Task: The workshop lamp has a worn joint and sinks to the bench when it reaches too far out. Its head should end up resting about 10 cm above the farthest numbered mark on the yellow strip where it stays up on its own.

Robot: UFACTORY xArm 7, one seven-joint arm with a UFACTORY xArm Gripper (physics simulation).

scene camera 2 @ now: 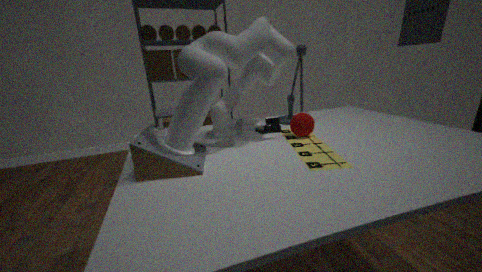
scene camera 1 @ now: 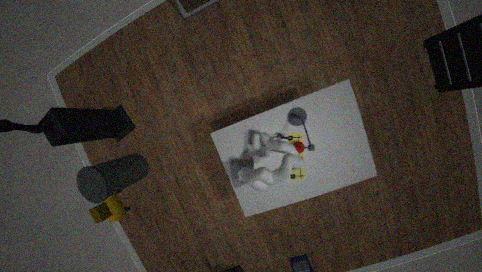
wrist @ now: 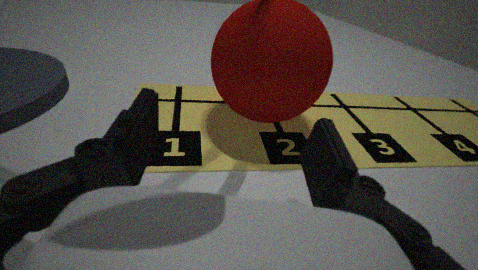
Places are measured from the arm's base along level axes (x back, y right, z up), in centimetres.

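Pixels of known places: gripper, fingertip midpoint: point(scene camera 2: 280, 124) point(wrist: 235, 126); arm's base, origin of the base link: point(scene camera 2: 176, 146) point(scene camera 1: 244, 173).
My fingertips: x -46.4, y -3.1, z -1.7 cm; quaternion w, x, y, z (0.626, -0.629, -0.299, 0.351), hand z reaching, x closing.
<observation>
Ahead of a thing's pixels: the offset from my fingertips to its middle. "*": to the spot under its first point. Level surfaces: height alone.
The lamp has a round grey base {* dx -18.3, dy -15.5, dz +1.0 cm} point(scene camera 1: 297, 116) point(wrist: 30, 87), an upright arm with an upper joint {* dx -8.6, dy +1.7, dz +31.9 cm} point(scene camera 1: 311, 147) point(scene camera 2: 301, 49), and a red ball-shaped head {* dx -5.8, dy +6.5, dz +5.5 cm} point(scene camera 1: 299, 147) point(scene camera 2: 302, 125) point(wrist: 271, 60). The head hangs low over the yellow strip point(scene camera 1: 301, 170) point(scene camera 2: 325, 157) point(wrist: 422, 150), near mark 2 in the wrist view. Mark 5 {* dx +11.5, dy +30.9, dz -4.4 cm} point(scene camera 2: 315, 165) is at the strip's near end in scene camera 2. My gripper point(scene camera 2: 272, 125) point(wrist: 235, 125) is open and empty, low beside the strip on its numbered side. The ball is beyond the fingertips. One finger is partly hidden in the scene camera 1 view.
The white table {dz -4.5 cm} point(scene camera 1: 345, 160) point(scene camera 2: 225, 215) carries the lamp, the strip and my arm on its wedge-shaped base point(scene camera 2: 167, 167). My white arm point(scene camera 2: 200, 65) arches above the table beside the lamp's arm. A shelf rack point(scene camera 2: 180, 4) stands behind.
</observation>
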